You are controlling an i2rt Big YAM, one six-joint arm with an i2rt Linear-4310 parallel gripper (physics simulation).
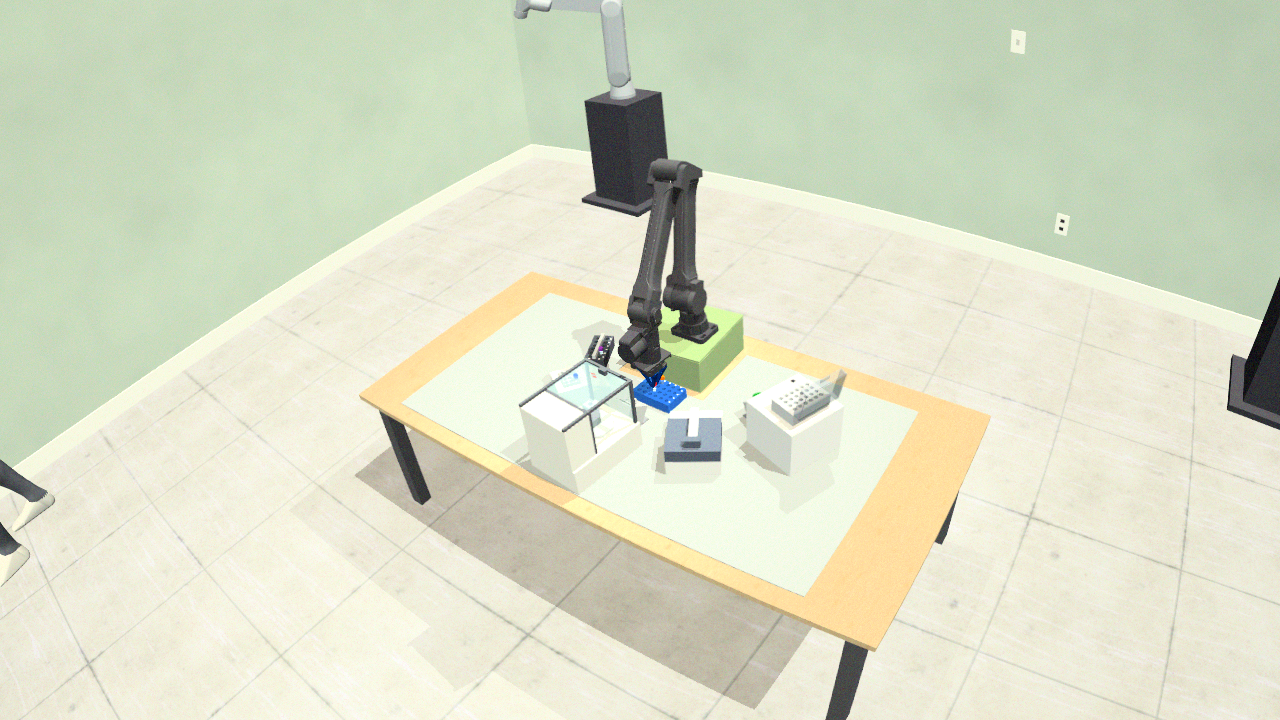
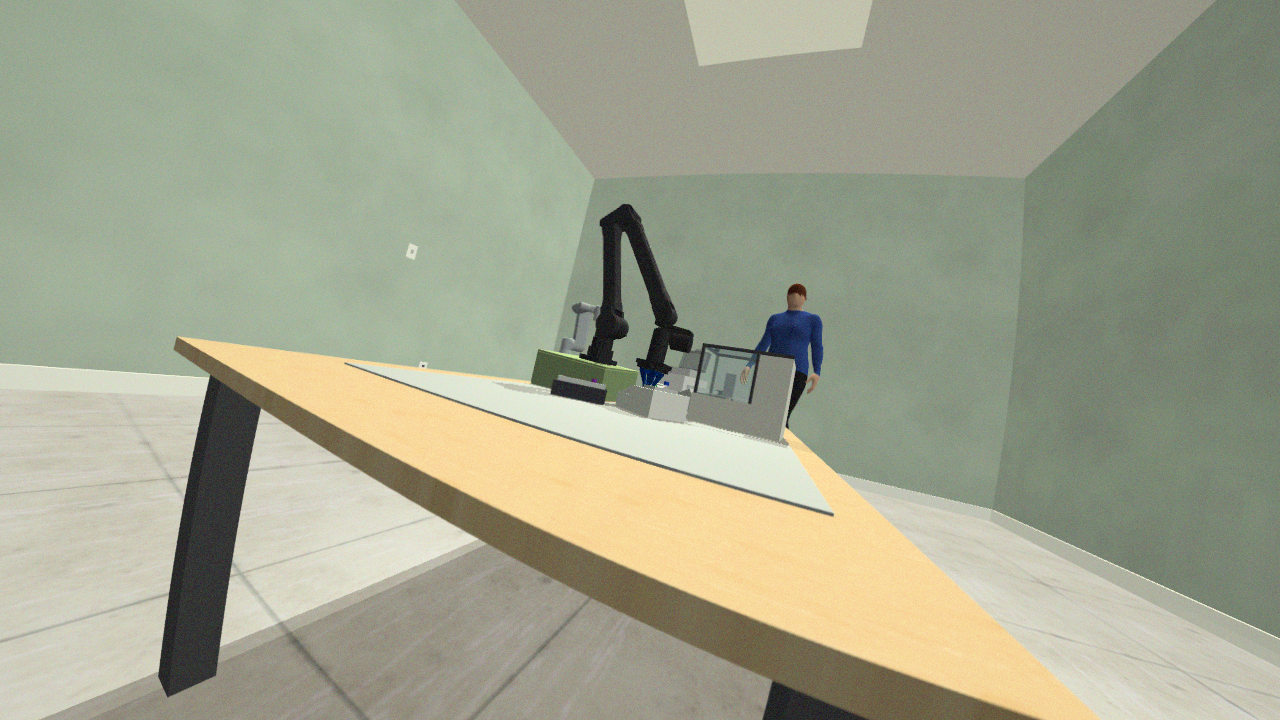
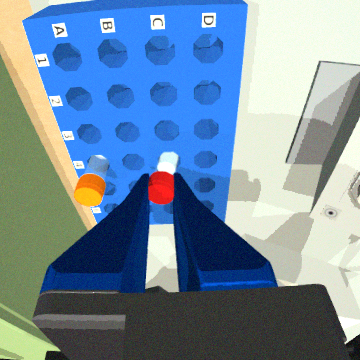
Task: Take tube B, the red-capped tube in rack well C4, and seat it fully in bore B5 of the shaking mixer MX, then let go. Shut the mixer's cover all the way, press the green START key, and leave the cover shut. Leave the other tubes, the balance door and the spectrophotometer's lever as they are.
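Seen in the pictures: gripper, fingertip midpoint: [image 1: 653, 385] [image 3: 160, 181]; arm's base, origin of the base link: [image 1: 695, 331] [image 2: 598, 361].
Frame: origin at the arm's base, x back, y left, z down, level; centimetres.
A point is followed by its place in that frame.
Observation:
Tube B [image 3: 161, 194] @[x -20.1, y 0.5, z 5.5 cm], with a red cap and pale body, stands at well C4 of the blue rack [image 1: 674, 398] @[x -20.1, y 7.5, z 8.0 cm] [image 3: 141, 74] @[x -19.4, y 5.2, z 8.0 cm]. My gripper [image 1: 656, 383] @[x -20.0, y 0.1, z 6.8 cm] [image 2: 651, 379] @[x -20.0, y 0.1, z 6.8 cm] [image 3: 160, 181] @[x -20.0, y 0.1, z 6.8 cm] points down over the rack, and its two blue fingers are shut on the red cap from both sides. How deep the tube's lower end sits in the well is hidden. The mixer appears to be the white box [image 1: 789, 438] @[x -25.8, y 48.5, z -1.3 cm] right of the rack, with a grey block of bores [image 1: 801, 401] on top and a clear cover [image 1: 838, 385] @[x -13.6, y 54.9, z -12.3 cm] standing raised. Its START key cannot be made out.
An orange-capped tube [image 3: 90, 191] @[x -16.8, y 0.7, z 5.6 cm] stands at the column A side, close to the left finger. The balance [image 1: 554, 443] @[x -61.0, y 3.9, z -3.6 cm] [image 2: 769, 398] @[x -56.6, y -7.8, z 1.2 cm] with glass panels is left of the rack. A blue-grey device [image 1: 708, 431] @[x -30.5, y 27.2, z 3.0 cm] stands in front, a small black holder [image 1: 592, 351] @[x -16.6, y -26.9, z 7.5 cm] behind the balance.

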